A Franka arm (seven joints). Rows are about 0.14 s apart.
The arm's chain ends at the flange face. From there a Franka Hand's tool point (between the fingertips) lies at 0.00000 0.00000 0.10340 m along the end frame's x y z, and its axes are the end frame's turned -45 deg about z.
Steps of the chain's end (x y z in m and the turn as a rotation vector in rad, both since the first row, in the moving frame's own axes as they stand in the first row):
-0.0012, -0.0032, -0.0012, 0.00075, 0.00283, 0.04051
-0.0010, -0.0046, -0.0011, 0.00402, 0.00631, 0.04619
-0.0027, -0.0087, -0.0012, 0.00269, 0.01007, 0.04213
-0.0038, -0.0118, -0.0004, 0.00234, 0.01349, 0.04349
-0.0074, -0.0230, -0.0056, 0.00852, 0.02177, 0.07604
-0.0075, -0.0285, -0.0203, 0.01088, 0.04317, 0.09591
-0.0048, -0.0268, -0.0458, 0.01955, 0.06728, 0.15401
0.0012, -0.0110, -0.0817, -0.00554, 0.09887, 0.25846
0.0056, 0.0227, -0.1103, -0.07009, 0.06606, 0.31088
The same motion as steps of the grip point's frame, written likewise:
0.0017, -0.0030, -0.0012, -0.00147, 0.00253, 0.04051
0.0033, -0.0038, -0.0011, -0.00162, 0.00730, 0.04619
0.0052, -0.0075, -0.0012, -0.00522, 0.00902, 0.04213
0.0068, -0.0102, -0.0004, -0.00788, 0.01119, 0.04349
0.0132, -0.0204, -0.0056, -0.00937, 0.02142, 0.07604
0.0187, -0.0229, -0.0204, -0.02283, 0.03822, 0.09591
0.0216, -0.0184, -0.0461, -0.03375, 0.06140, 0.15401
0.0144, 0.0015, -0.0822, -0.07383, 0.06599, 0.25846
-0.0139, 0.0297, -0.1108, -0.09627, -0.00285, 0.31088

